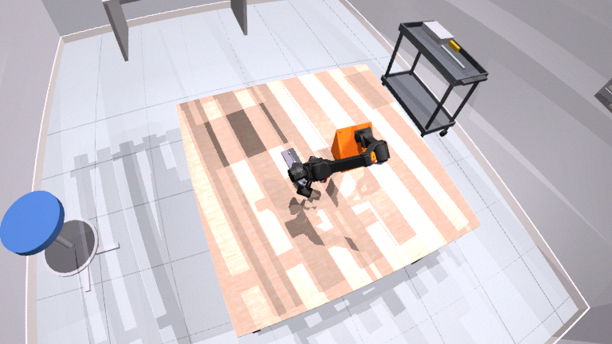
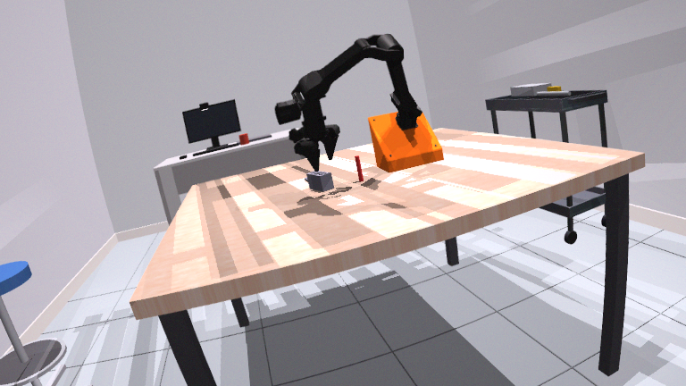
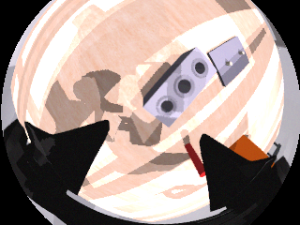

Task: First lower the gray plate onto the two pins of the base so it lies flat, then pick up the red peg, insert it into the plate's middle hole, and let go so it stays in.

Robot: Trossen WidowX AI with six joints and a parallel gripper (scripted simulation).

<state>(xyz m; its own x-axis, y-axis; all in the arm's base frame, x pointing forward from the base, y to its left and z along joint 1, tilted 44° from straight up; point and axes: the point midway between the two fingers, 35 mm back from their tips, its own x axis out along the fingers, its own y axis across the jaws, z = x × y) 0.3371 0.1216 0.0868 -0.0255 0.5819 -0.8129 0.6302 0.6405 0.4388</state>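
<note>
My gripper tip is 5 cm to the left of the gray plate, 4 cm above it and 1 cm short of it. From my gripper tip the other things lie so: dark base 20 cm to the right, 7 cm below; then red peg 11 cm behind, 4 cm below, 2 cm to the right.
</note>
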